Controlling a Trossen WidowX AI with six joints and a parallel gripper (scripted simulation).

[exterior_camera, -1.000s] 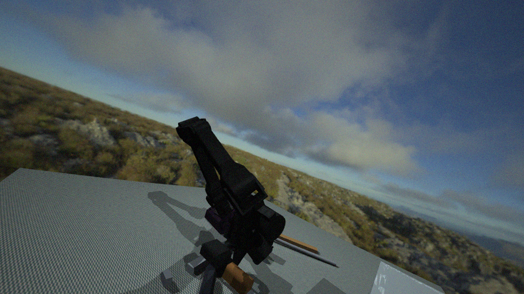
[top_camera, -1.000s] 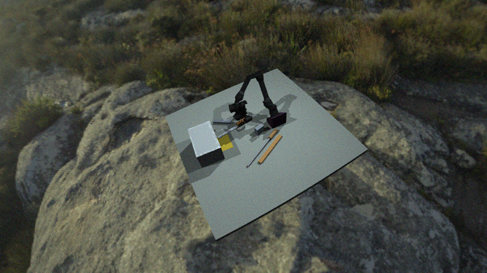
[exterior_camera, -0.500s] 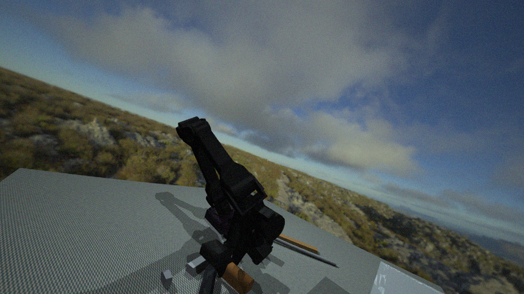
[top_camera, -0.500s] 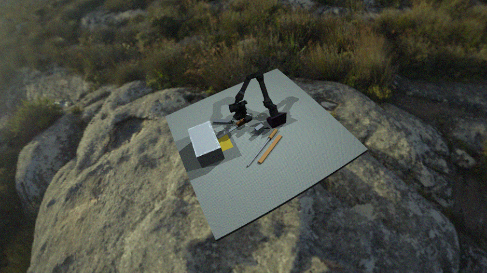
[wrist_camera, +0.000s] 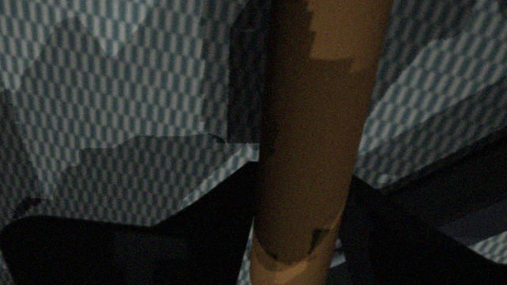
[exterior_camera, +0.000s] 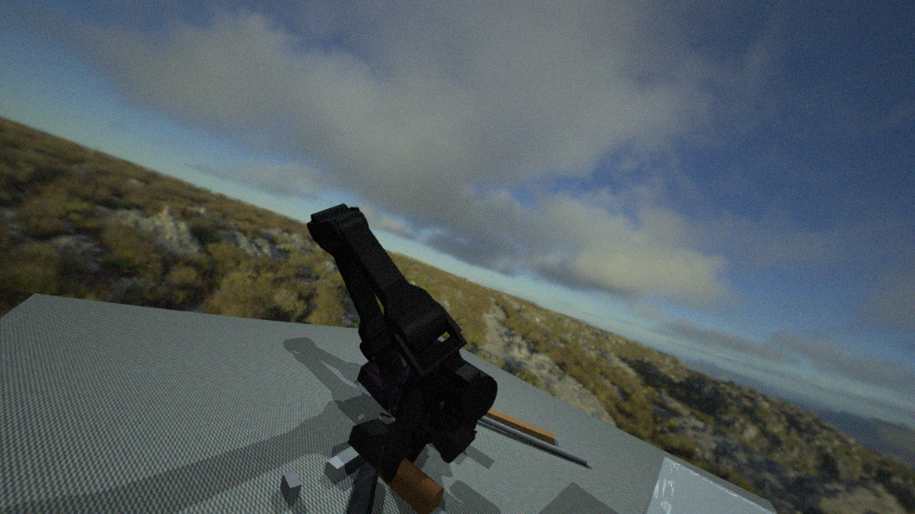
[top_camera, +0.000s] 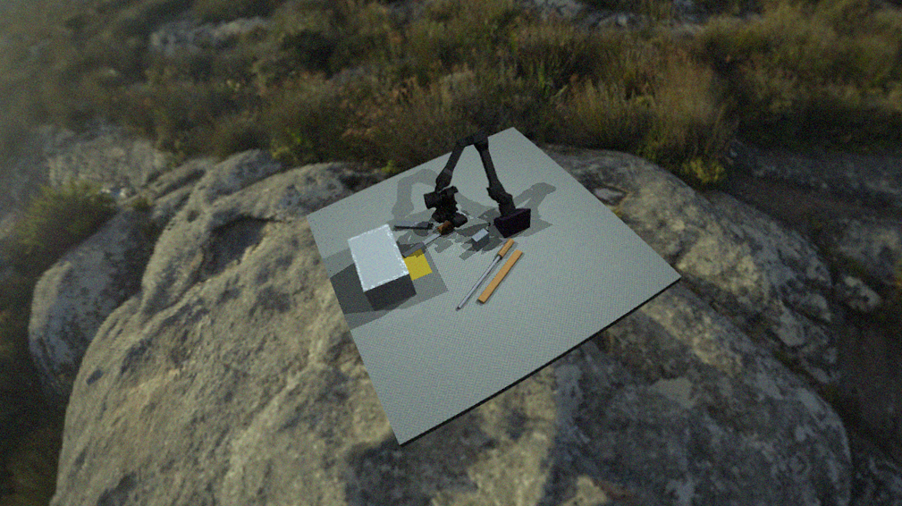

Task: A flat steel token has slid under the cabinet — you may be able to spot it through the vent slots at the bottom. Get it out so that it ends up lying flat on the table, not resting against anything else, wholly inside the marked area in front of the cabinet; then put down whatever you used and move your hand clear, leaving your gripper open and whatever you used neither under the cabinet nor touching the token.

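My gripper tip is now 6 cm past the grey bar and 4 cm to the left of it. Also, from my gripper tip: grey block: 18 cm to the left, 4 cm behind, 3 cm above; then small grey cube: 14 cm to the right, 5 cm behind; then wooden stick: 37 cm to the left, 2 cm behind.
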